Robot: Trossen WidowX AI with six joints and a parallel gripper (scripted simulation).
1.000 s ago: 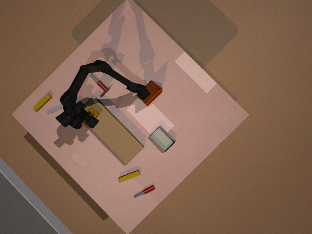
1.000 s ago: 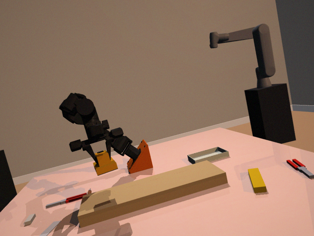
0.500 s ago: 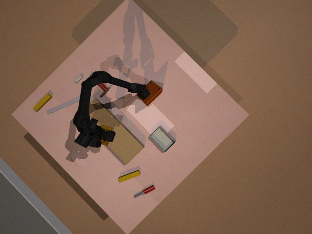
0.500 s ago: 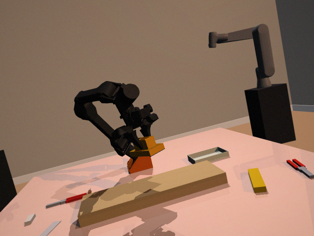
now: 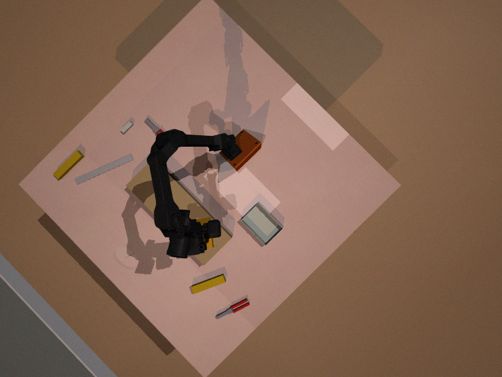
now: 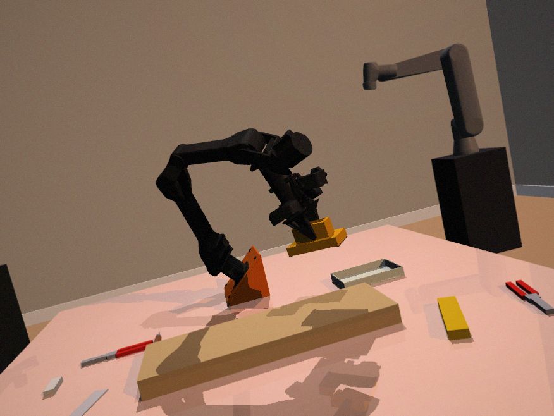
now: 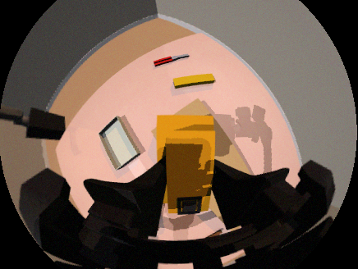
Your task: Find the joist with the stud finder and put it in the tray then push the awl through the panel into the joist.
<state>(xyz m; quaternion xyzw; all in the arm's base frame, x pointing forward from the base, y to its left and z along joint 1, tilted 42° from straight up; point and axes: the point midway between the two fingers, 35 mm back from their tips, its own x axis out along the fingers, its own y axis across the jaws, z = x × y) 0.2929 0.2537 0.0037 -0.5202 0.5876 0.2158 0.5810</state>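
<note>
Now: the stud finder 20 mm to the right of my gripper tip, 20 mm above it and 10 mm behind it. Round my gripper tip: grey tray (200 mm behind, 170 mm below, 130 mm to the left); indicator window (40 mm to the right, 30 mm above, 20 mm behind); awl (430 mm to the right, 180 mm below, 120 mm behind).
</note>
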